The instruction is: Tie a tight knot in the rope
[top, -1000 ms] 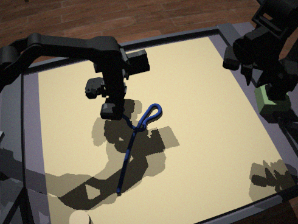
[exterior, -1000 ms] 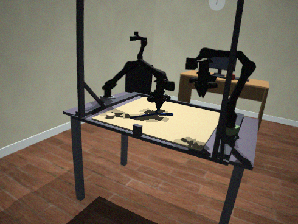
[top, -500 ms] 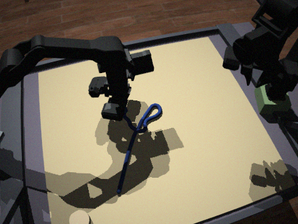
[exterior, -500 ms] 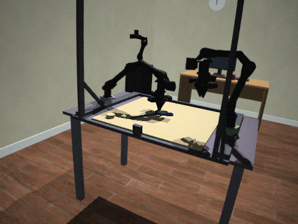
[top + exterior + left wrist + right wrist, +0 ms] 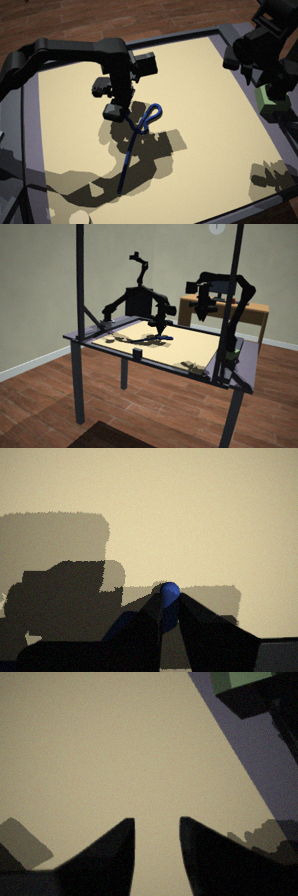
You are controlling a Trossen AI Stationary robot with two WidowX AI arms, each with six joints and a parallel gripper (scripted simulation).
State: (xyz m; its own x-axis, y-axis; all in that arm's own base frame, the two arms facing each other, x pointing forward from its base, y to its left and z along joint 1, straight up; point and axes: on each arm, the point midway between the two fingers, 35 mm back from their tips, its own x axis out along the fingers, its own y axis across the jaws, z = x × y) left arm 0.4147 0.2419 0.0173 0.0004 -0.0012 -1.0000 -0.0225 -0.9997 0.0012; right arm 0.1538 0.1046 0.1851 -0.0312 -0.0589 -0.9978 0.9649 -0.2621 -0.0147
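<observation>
Right now the tan mat is 60 mm behind my left hand, 80 mm to the right of it and 40 mm below it.
</observation>
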